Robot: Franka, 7 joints.
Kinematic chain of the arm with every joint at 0, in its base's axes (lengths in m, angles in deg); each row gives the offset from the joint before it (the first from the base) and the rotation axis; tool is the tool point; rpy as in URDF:
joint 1: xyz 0 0 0.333 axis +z
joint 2: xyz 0 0 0 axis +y
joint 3: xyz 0 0 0.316 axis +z
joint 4: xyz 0.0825 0 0 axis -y
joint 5: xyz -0.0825 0 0.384 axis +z
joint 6: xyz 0 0 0 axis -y
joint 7: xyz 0.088 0 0 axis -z
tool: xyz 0 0 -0.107 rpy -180 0 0
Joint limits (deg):
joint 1: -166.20..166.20
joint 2: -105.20..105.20
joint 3: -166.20..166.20
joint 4: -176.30..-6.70
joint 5: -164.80..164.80
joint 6: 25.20..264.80
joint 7: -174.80..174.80
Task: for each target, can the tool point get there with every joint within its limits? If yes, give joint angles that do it. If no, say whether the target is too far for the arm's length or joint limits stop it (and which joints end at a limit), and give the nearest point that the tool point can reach.
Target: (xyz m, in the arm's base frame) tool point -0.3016 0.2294 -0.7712
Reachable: no: too far | nearest point -0.2682 0.2040 -0.3580 | short by 0.415 m
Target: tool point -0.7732 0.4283 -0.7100
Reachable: no: too far | nearest point -0.5097 0.2823 -0.2684 | short by 0.535 m
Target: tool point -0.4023 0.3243 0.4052
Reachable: yes | joints 35.42 -85.72 88.55 -108.59 -23.62 78.64 2.68
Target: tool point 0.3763 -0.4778 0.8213
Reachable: yes | joints -3.94 71.54 -126.51 -73.79 8.32 140.90 64.57
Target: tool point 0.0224 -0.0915 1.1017
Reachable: yes | joints 8.26 -30.88 -8.60 -41.83 -17.78 90.15 18.81
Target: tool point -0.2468 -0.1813 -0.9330
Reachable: no: too far | nearest point -0.2372 -0.1743 -0.3607 | short by 0.572 m
